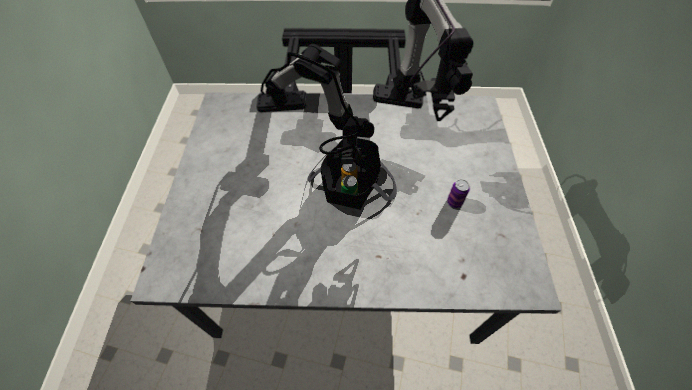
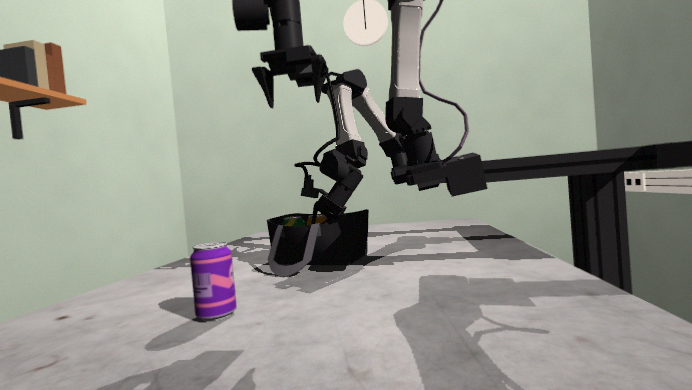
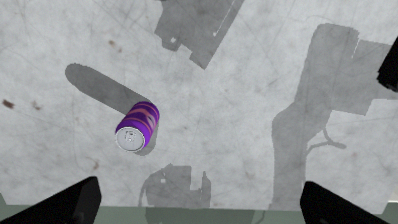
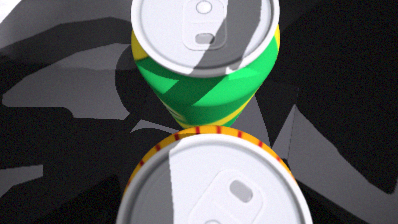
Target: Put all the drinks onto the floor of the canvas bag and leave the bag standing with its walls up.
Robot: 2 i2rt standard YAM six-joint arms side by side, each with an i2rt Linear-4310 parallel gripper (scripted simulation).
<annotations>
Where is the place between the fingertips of my right gripper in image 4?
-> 201, 186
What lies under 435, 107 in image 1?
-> My left gripper.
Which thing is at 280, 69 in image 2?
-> My left gripper.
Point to a black canvas bag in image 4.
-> At 79, 96
</annotations>
